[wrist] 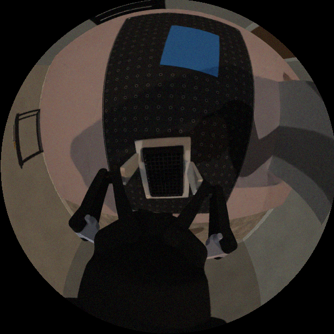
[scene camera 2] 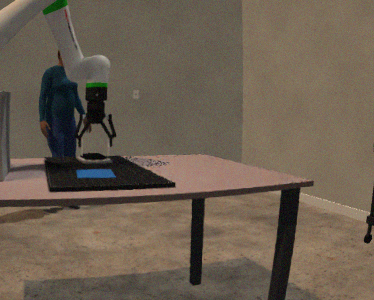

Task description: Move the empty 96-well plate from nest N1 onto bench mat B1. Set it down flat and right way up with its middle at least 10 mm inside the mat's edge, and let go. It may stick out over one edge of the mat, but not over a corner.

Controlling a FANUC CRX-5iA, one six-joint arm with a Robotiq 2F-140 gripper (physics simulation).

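Frame: origin at the arm's base, x left, y back, z up, level; millimetres.
Seen in the pictures: gripper, fingertip midpoint: (scene camera 2: 95, 155).
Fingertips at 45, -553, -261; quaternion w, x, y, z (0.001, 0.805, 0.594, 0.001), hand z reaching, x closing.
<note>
A point is followed by its place in that frame, as x, y, z.
The dark 96-well plate (scene camera 2: 93, 156) {17, -535, -262} (wrist: 163, 171) sits flat in the pale frame of nest N1 (scene camera 2: 95, 161) {-4, -536, -279} (wrist: 163, 142), near the far end of the black board. My gripper (scene camera 2: 95, 151) {45, -553, -261} (wrist: 163, 163) points down over the nest. It is open, with one pale finger on each side of the plate and nothing held. The fingertips are low, close beside the nest's long sides; whether they touch anything I cannot tell. The blue mat B1 (scene camera 2: 96, 173) {-242, -446, -286} (wrist: 191, 50) lies flat on the same board, nearer scene camera 2, with nothing on it.
The perforated black board (scene camera 2: 145, 181) {-423, -535, -288} (wrist: 125, 100) lies on the pink table (scene camera 2: 225, 175) {-394, -874, -301} (wrist: 70, 90). A grey upright (scene camera 2: 4, 135) {-105, -133, -158} stands at the left in the scene view. A person (scene camera 2: 61, 105) stands behind the table. Arm shadows fall across the board in the wrist view.
</note>
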